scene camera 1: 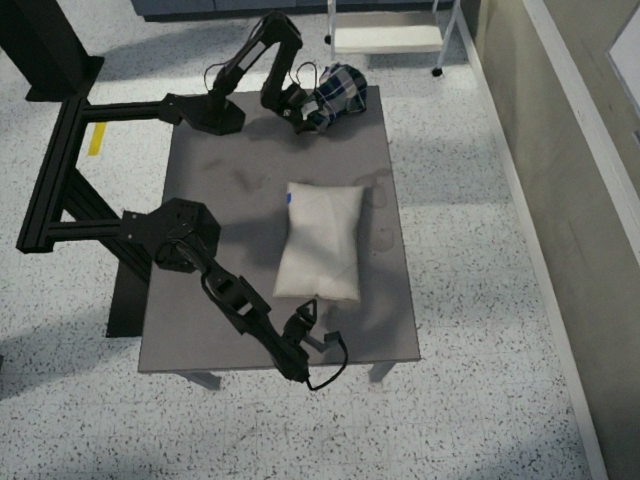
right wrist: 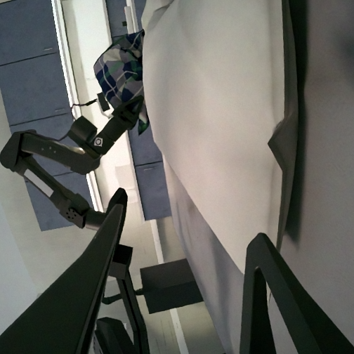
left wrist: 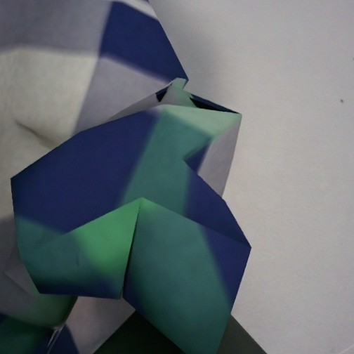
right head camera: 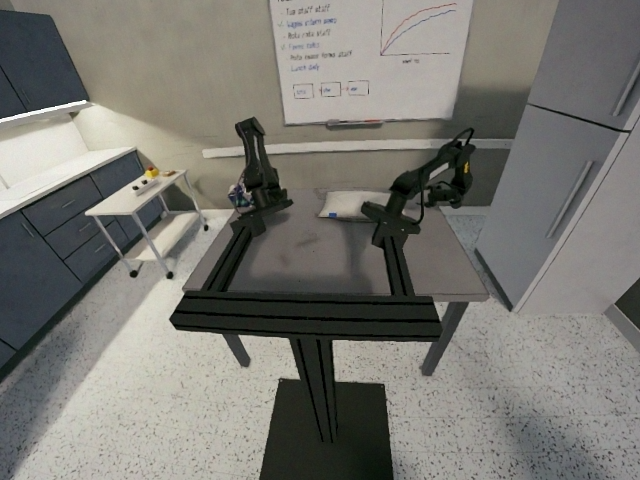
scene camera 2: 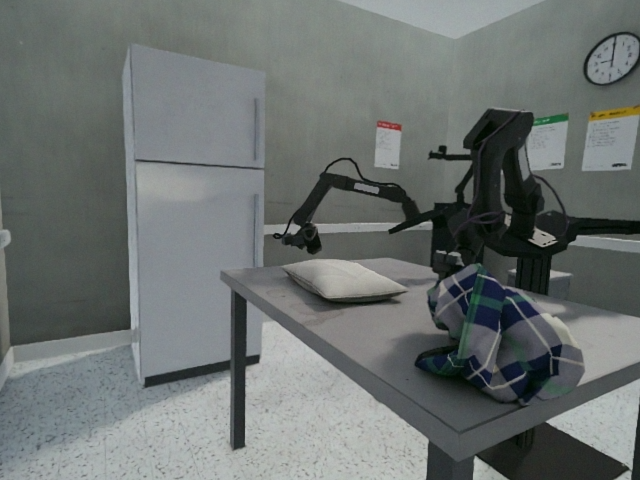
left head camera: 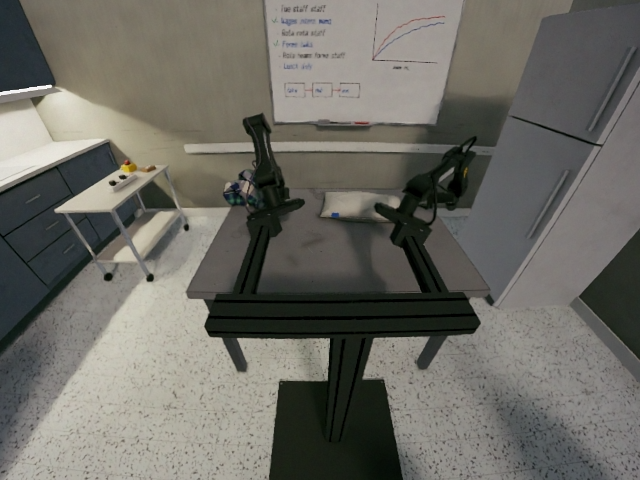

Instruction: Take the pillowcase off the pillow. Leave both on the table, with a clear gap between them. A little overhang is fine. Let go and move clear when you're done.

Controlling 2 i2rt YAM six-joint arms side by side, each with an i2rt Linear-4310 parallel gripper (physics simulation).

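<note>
The bare white pillow (left head camera: pixel 351 205) (right head camera: pixel 347 204) (scene camera 1: pixel 320 242) (scene camera 2: pixel 341 279) (right wrist: pixel 215 100) lies flat on the table (scene camera 1: pixel 341 155) (scene camera 2: pixel 361 335). The plaid pillowcase (left head camera: pixel 238 192) (scene camera 1: pixel 342 87) (scene camera 2: pixel 516 341) (left wrist: pixel 100 185) (right wrist: pixel 120 70) is off the pillow, bunched up at the table's far-left corner as the left head camera sees it, with table between them. My left gripper (scene camera 1: pixel 312 126) is shut on a fold of the pillowcase, low over the table; the cloth hides its fingertips in the left wrist view. My right gripper (scene camera 1: pixel 311 305) (right wrist: pixel 190 226) is open and empty, close to the pillow's end.
The pillowcase's outer side reaches the table's edge. A white cart (left head camera: pixel 98 201) (scene camera 1: pixel 387 38) stands beyond that side. A fridge (left head camera: pixel 547 155) (scene camera 2: pixel 196 217) stands past the other end, and a wall with a whiteboard (left head camera: pixel 361 103) behind the table.
</note>
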